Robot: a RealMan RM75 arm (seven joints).
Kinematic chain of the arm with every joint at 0, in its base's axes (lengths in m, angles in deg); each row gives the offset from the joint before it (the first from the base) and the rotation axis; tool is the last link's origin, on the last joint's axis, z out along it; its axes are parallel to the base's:
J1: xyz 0 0 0.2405 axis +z
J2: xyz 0 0 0 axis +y
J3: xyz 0 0 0.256 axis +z
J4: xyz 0 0 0 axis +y
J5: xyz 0 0 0.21 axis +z
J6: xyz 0 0 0 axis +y
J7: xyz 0 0 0.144 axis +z
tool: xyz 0 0 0
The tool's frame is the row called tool.
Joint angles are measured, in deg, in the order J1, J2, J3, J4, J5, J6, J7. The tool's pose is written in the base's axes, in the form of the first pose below.
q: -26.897, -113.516, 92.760, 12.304, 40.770, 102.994, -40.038
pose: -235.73, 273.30, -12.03, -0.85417, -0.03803, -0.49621, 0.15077
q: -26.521, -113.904, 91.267, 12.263, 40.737, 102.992, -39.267
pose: -236.28, 273.89, -10.97, -0.84840, -0.03669, -0.50127, 0.16613
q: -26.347, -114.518, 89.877, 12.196, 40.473, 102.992, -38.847
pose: -235.09, 274.95, -11.01, -0.84116, -0.03770, -0.50886, 0.17914
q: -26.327, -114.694, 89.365, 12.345, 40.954, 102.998, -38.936
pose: -234.26, 274.91, -11.60, -0.84057, -0.03753, -0.51001, 0.17867
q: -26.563, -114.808, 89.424, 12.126, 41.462, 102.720, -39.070
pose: -233.86, 274.89, -13.91, -0.84328, -0.03964, -0.50690, 0.17423
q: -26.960, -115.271, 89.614, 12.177, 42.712, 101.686, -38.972
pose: -231.66, 274.98, -20.56, -0.84974, -0.04004, -0.49884, 0.16580
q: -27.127, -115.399, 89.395, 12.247, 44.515, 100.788, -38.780
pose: -232.00, 274.41, -25.12, -0.85753, -0.03895, -0.48774, 0.15885
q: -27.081, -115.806, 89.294, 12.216, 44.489, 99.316, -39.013
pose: -232.69, 275.99, -29.14, -0.85933, -0.04819, -0.48201, 0.16400
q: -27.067, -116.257, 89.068, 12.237, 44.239, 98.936, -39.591
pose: -231.29, 276.49, -31.28, -0.85693, -0.05573, -0.48514, 0.16495
